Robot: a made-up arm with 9 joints. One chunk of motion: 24 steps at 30 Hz.
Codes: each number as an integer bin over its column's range. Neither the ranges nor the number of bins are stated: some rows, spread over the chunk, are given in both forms.
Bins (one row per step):
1: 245 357 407 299 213 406 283 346 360
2: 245 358 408 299 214 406 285 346 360
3: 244 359 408 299 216 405 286 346 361
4: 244 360 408 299 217 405 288 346 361
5: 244 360 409 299 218 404 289 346 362
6: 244 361 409 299 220 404 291 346 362
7: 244 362 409 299 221 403 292 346 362
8: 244 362 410 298 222 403 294 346 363
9: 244 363 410 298 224 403 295 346 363
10: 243 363 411 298 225 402 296 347 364
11: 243 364 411 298 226 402 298 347 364
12: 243 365 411 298 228 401 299 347 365
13: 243 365 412 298 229 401 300 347 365
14: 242 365 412 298 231 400 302 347 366
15: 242 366 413 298 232 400 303 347 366
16: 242 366 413 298 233 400 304 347 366
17: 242 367 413 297 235 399 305 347 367
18: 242 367 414 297 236 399 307 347 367
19: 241 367 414 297 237 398 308 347 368
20: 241 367 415 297 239 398 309 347 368
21: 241 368 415 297 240 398 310 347 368
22: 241 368 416 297 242 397 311 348 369
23: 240 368 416 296 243 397 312 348 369
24: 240 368 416 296 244 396 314 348 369
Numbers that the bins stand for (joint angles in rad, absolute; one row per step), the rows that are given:
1: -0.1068 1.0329 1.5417 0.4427 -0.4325 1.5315 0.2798 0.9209 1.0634
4: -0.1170 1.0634 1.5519 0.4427 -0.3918 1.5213 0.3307 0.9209 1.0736
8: -0.1170 1.0838 1.5722 0.4325 -0.3409 1.5010 0.3918 0.9209 1.0939
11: -0.1272 1.1041 1.5824 0.4325 -0.3002 1.4908 0.4325 0.9311 1.1041
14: -0.1374 1.1143 1.5926 0.4325 -0.2493 1.4705 0.4732 0.9311 1.1245
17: -0.1374 1.1346 1.6027 0.4223 -0.2086 1.4603 0.5037 0.9311 1.1346
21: -0.1476 1.1448 1.6231 0.4223 -0.1577 1.4501 0.5546 0.9311 1.1448
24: -0.1577 1.1448 1.6333 0.4121 -0.1170 1.4297 0.5953 0.9413 1.1550
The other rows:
2: -0.1068 1.0431 1.5519 0.4427 -0.4223 1.5315 0.3002 0.9209 1.0634
3: -0.1170 1.0532 1.5519 0.4427 -0.4020 1.5213 0.3104 0.9209 1.0736
5: -0.1170 1.0634 1.5620 0.4427 -0.3816 1.5112 0.3409 0.9209 1.0838
6: -0.1170 1.0736 1.5620 0.4427 -0.3613 1.5112 0.3613 0.9209 1.0838
7: -0.1170 1.0838 1.5620 0.4427 -0.3511 1.5010 0.3714 0.9209 1.0838
9: -0.1170 1.0939 1.5722 0.4325 -0.3205 1.5010 0.4020 0.9209 1.0939
10: -0.1272 1.0939 1.5824 0.4325 -0.3104 1.4908 0.4121 0.9311 1.1041
12: -0.1272 1.1143 1.5824 0.4325 -0.2798 1.4806 0.4427 0.9311 1.1143
13: -0.1272 1.1143 1.5926 0.4325 -0.2697 1.4806 0.4528 0.9311 1.1143
15: -0.1374 1.1245 1.6027 0.4325 -0.2391 1.4705 0.4834 0.9311 1.1245
16: -0.1374 1.1245 1.6027 0.4325 -0.2290 1.4705 0.4935 0.9311 1.1245
18: -0.1374 1.1346 1.6129 0.4223 -0.1984 1.4603 0.5241 0.9311 1.1346
19: -0.1476 1.1346 1.6129 0.4223 -0.1883 1.4501 0.5342 0.9311 1.1448
20: -0.1476 1.1346 1.6231 0.4223 -0.1679 1.4501 0.5444 0.9311 1.1448
22: -0.1476 1.1448 1.6333 0.4223 -0.1374 1.4399 0.5648 0.9413 1.1550
23: -0.1577 1.1448 1.6333 0.4121 -0.1272 1.4399 0.5750 0.9413 1.1550

